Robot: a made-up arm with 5 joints.
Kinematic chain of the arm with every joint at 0, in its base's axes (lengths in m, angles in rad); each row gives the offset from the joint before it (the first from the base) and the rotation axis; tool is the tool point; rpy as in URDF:
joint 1: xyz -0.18 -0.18 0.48 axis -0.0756 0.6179 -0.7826
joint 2: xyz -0.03 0.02 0 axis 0.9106 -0.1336 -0.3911
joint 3: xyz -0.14 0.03 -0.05 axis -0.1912 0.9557 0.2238
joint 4: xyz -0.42 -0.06 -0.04 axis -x
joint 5: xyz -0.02 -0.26 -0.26 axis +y
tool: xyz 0 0.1 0.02 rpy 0.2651 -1.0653 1.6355
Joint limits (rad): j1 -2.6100..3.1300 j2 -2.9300..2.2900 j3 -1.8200..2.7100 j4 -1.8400..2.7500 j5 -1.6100..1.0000
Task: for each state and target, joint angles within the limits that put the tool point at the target. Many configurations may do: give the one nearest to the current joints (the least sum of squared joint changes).
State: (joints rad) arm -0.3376 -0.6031 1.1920 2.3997 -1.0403
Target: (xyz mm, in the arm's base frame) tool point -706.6 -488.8 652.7
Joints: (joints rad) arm -0.6081 -0.5090 0.2489 2.2881 -1.1093
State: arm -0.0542 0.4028 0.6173 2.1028 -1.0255
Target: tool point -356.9 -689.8 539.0
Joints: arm -0.7034 0.7259 0.9451 1.8305 -1.0456
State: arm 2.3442 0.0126 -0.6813 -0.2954 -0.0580
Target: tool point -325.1 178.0 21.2
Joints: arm 2.2769 0.3551 -1.2273 -0.5250 -0.0216
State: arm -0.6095 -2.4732 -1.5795 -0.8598 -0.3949
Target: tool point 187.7 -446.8 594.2
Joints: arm -0.4802 -2.9050 -1.8200 -1.1079 -0.2204
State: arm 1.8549 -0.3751 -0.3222 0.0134 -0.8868
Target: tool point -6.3 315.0 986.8
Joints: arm 2.3235 -0.4923 0.1585 -0.1039 -1.1219
